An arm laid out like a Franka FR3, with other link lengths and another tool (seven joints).
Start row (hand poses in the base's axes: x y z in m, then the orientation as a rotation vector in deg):
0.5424, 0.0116, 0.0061, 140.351, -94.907, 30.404
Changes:
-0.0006, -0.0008, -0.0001, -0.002, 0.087, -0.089
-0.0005, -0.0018, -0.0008, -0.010, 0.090, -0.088
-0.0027, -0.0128, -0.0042, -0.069, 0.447, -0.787
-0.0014, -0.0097, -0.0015, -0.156, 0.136, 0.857
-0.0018, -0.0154, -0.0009, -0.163, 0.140, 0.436
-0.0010, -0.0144, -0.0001, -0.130, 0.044, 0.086
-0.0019, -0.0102, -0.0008, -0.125, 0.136, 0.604
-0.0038, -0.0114, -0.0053, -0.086, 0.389, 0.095
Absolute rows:
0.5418, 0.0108, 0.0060, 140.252, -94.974, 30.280
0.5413, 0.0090, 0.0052, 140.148, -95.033, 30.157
0.5386, -0.0038, 0.0010, 139.282, -95.708, 29.516
0.5372, -0.0135, -0.0005, 139.972, -94.581, 29.566
0.5354, -0.0289, -0.0014, 140.250, -93.924, 29.557
0.5344, -0.0433, -0.0015, 140.233, -93.724, 29.602
0.5325, -0.0535, -0.0023, 140.693, -92.901, 29.595
0.5287, -0.0649, -0.0076, 140.667, -92.590, 29.158

